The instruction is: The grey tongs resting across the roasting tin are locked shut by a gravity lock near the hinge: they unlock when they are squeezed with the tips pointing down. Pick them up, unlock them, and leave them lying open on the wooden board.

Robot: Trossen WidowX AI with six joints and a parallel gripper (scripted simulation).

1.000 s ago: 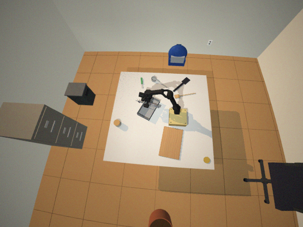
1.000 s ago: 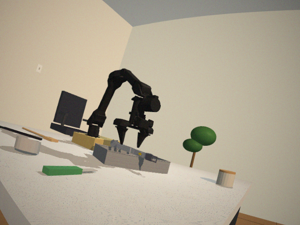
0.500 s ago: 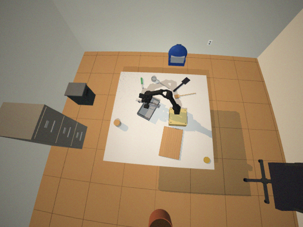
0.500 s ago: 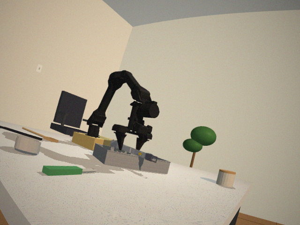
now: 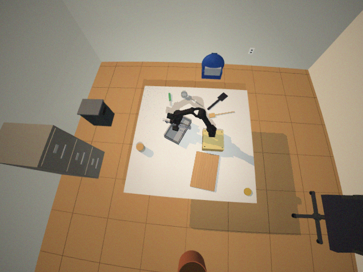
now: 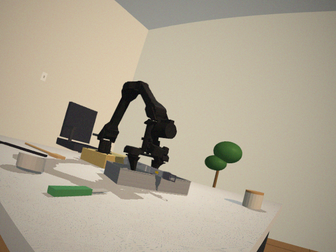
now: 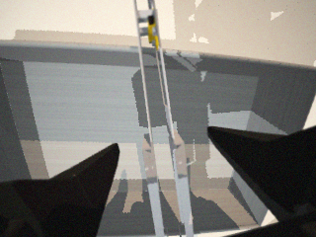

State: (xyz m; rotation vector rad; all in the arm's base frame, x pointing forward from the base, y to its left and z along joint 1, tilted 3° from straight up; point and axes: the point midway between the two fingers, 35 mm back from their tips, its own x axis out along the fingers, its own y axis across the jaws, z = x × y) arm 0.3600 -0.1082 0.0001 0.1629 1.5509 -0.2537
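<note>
My gripper tip is 30 mm to the right of the grey roasting tin and 10 mm above it. From my gripper tip the other things lie so: yellow lock piece (70 mm ahead, 30 mm above, 20 mm to the right); green-handled tool (360 mm to the right, 110 mm ahead, 30 mm below); small jar (390 mm ahead, 260 mm to the left).
</note>
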